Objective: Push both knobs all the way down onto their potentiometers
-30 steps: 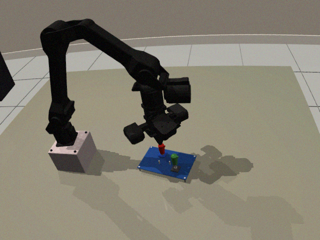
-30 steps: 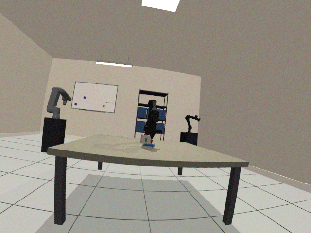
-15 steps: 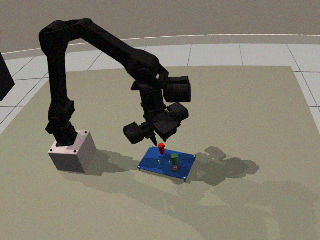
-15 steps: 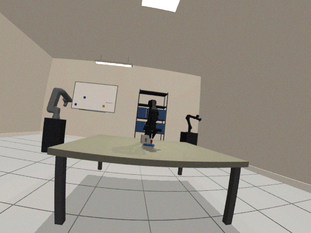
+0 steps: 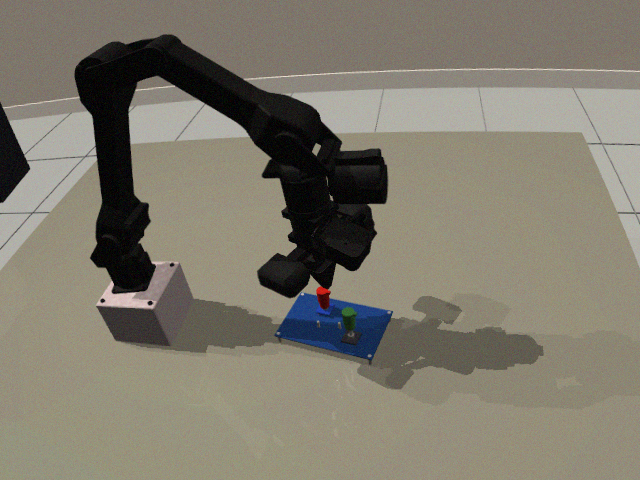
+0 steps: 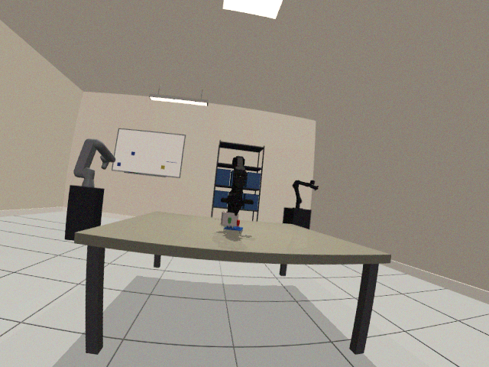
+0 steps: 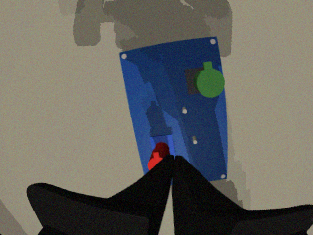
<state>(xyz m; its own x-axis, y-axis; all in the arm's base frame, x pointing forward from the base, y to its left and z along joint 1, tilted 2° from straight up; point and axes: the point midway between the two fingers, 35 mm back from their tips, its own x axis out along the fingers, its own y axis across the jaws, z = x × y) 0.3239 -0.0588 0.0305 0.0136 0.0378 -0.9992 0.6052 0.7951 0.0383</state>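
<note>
My gripper tip is 4 cm to the left of the green knob, 3 cm short of it and 3 cm above it. The rest, counted from my gripper tip: red knob (4 cm below, 2 cm to the left, 1 cm behind).
</note>
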